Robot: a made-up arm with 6 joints. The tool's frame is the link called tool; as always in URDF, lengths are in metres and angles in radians. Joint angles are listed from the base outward.
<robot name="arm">
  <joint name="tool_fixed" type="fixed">
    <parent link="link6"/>
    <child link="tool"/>
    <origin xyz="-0.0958 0.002 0.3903" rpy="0 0 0"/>
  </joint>
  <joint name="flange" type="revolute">
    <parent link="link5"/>
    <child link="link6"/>
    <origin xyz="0.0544 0.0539 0.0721" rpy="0 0 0"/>
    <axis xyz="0 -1 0"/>
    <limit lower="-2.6" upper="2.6"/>
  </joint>
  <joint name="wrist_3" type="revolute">
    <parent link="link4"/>
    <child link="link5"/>
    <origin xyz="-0.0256 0.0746 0.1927" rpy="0 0 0"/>
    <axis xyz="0 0 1"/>
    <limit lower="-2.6" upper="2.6"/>
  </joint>
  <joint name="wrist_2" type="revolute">
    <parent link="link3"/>
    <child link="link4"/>
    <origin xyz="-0.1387 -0.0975 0.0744" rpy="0 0 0"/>
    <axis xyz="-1 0 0"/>
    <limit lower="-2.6" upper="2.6"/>
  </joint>
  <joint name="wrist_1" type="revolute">
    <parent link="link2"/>
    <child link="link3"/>
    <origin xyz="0.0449 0.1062 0.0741" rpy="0 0 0"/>
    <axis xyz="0 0 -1"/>
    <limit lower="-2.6" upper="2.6"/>
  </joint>
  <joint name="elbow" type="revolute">
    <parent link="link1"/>
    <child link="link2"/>
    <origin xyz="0.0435 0.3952 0.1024" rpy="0 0 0"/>
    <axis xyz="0 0 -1"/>
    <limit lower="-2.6" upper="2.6"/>
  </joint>
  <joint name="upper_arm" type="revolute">
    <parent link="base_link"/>
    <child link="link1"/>
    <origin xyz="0 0 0.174" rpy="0 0 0"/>
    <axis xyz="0 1 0"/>
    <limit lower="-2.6" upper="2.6"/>
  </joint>
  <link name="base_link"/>
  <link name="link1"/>
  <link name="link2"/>
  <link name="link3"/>
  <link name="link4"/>
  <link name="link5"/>
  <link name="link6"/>
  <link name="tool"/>
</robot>
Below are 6 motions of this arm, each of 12 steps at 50 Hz.
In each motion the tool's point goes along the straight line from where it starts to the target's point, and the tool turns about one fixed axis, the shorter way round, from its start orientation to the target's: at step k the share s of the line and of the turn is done. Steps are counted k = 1, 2, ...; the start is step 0. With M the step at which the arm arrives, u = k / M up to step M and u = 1 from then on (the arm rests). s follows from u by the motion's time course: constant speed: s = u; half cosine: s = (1 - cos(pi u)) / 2; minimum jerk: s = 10 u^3 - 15 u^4 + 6 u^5.
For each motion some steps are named. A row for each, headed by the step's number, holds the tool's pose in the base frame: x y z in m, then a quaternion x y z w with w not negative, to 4 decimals.
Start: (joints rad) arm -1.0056 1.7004 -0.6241 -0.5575 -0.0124 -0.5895
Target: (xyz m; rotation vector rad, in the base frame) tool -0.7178 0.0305 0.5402 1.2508 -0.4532 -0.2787
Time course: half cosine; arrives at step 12
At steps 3, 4, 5, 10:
3: -0.7886 0.1378 0.5267 0.5307 -0.2925 -0.1710 0.7769
4: -0.7800 0.1248 0.5283 0.5368 -0.2826 -0.1660 0.7775
5: -0.7700 0.1096 0.5303 0.5438 -0.2710 -0.1601 0.7780
10: -0.7234 0.0389 0.5391 0.5748 -0.2162 -0.1322 0.7780

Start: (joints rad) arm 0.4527 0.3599 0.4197 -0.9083 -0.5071 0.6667
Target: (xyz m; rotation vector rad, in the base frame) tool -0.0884 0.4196 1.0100 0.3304 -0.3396 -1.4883
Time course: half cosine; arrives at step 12
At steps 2, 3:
2: -0.0145 0.4848 1.0266 0.0866 -0.1372 -0.6866 0.7087
3: -0.0208 0.4792 1.0252 0.0919 -0.1386 -0.6853 0.7090

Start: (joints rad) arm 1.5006 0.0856 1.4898 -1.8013 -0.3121 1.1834
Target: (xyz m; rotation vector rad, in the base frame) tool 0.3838 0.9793 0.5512 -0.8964 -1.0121 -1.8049
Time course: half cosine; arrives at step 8
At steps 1, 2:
1: 0.3775 0.9733 0.5671 -0.3469 -0.3996 -0.7298 0.4328
2: 0.3783 0.9740 0.5653 -0.3482 -0.4003 -0.7291 0.4324

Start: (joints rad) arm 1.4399 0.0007 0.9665 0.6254 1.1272 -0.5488
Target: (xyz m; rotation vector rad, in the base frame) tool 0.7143 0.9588 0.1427 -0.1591 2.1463 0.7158
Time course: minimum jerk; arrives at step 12
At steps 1, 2, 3, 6, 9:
1: 0.6740 0.8948 -0.1529 -0.1058 0.9401 0.1357 0.2943
2: 0.6752 0.8967 -0.1438 -0.1046 0.9382 0.1404 0.2985
3: 0.6780 0.9011 -0.1236 -0.1018 0.9339 0.1510 0.3078
6: 0.6940 0.9266 -0.0058 -0.0853 0.9044 0.2117 0.3605
9: 0.7101 0.9521 0.1119 -0.0681 0.8681 0.2709 0.4104

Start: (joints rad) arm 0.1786 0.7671 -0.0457 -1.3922 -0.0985 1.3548
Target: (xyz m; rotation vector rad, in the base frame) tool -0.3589 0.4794 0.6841 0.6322 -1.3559 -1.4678
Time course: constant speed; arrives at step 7
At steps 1, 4, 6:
1: -0.3527 0.5262 0.7002 0.2323 -0.5550 -0.6386 0.4799
4: -0.3558 0.5028 0.6921 0.2469 -0.5579 -0.6228 0.4898
6: -0.3579 0.4872 0.6868 0.2565 -0.5597 -0.6122 0.4962

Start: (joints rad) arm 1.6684 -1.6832 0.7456 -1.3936 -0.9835 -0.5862
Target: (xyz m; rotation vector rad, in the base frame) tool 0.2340 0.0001 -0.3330 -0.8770 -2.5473 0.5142
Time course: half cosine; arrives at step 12
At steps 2, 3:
2: 0.2580 -0.0183 -0.3731 -0.3067 -0.9178 0.2031 0.1496
3: 0.2559 -0.0167 -0.3697 -0.3073 -0.9172 0.2015 0.1537

